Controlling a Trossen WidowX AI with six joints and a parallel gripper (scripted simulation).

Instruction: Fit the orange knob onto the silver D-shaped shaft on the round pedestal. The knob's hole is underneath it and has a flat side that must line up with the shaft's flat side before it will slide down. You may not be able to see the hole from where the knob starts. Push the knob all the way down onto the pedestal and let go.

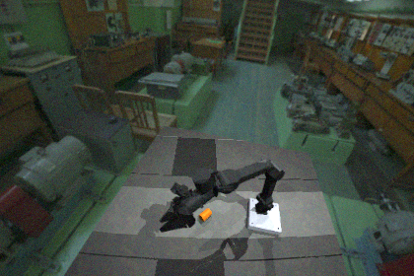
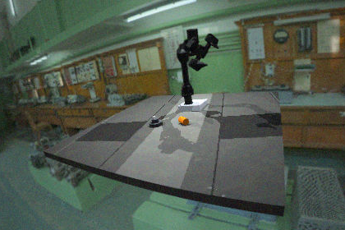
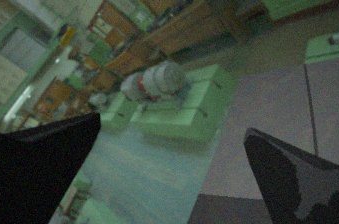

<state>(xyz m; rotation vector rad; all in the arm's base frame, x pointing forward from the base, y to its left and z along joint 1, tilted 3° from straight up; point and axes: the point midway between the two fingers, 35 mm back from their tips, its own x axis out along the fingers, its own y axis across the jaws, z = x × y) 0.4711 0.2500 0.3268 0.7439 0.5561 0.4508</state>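
My gripper tip is 360 mm above the orange knob, 220 mm to the left of it and 160 mm past it. Round my gripper tip: silver shaft (420 mm to the right, 350 mm below, 170 mm behind).
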